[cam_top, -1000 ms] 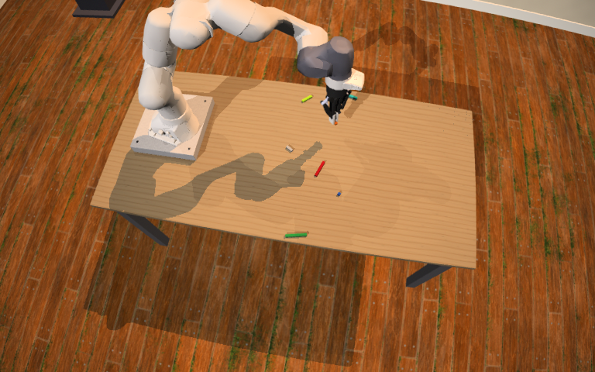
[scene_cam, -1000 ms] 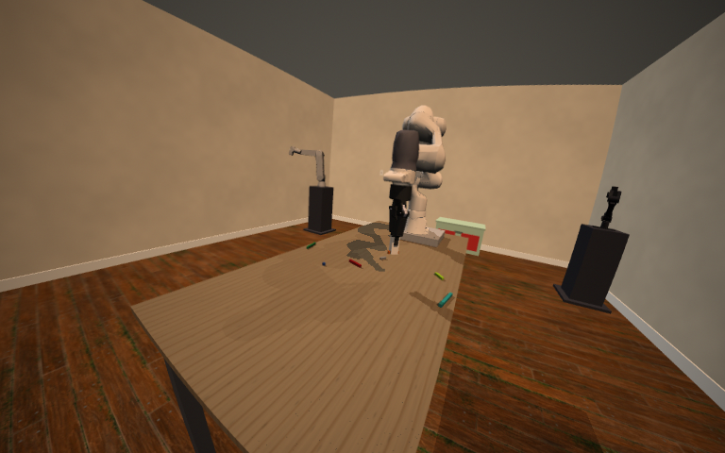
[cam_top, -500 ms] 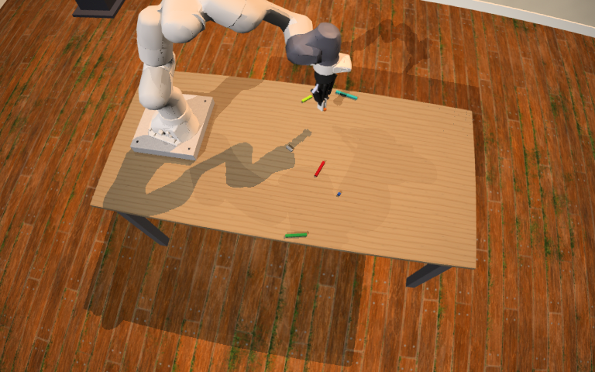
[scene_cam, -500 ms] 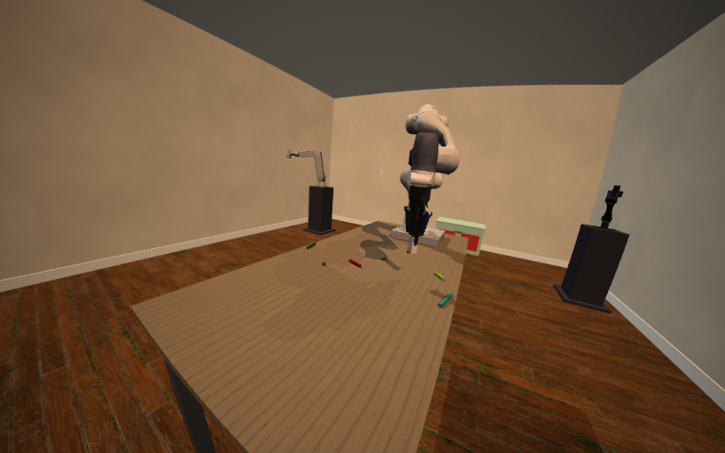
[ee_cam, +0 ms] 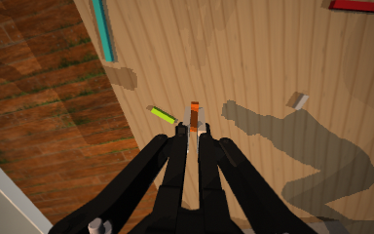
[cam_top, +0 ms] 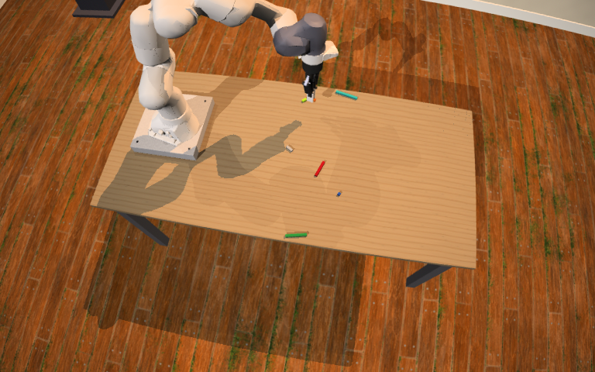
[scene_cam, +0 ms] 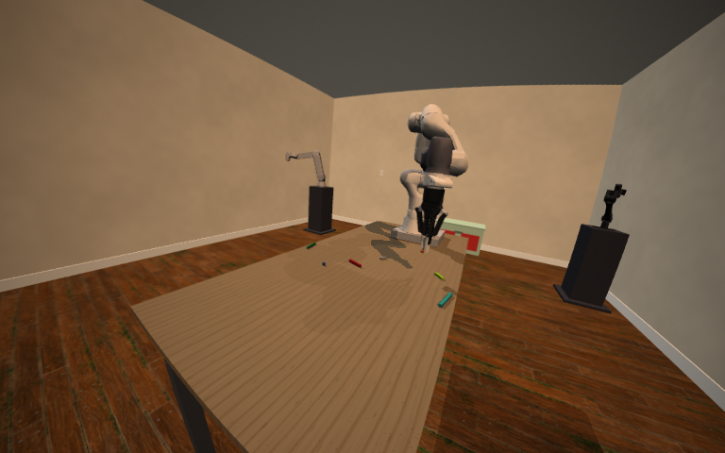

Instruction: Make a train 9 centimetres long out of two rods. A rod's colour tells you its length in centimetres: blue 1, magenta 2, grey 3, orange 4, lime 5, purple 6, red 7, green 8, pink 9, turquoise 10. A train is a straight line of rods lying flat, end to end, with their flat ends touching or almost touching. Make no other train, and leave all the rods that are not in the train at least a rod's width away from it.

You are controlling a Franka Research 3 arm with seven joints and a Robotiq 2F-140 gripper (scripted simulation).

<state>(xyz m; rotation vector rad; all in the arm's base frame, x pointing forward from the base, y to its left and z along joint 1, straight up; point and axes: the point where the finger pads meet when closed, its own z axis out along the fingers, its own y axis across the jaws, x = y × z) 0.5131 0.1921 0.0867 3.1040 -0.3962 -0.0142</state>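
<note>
My gripper is now 13 cm above the lime rod, 7 cm to the right of it and 3 cm past it. The rest, counted from my hand: grey rod (19 cm to the right, 13 cm below, 5 cm behind); orange rod (3 cm below); turquoise rod (14 cm ahead, 13 cm to the left, 13 cm below).
</note>
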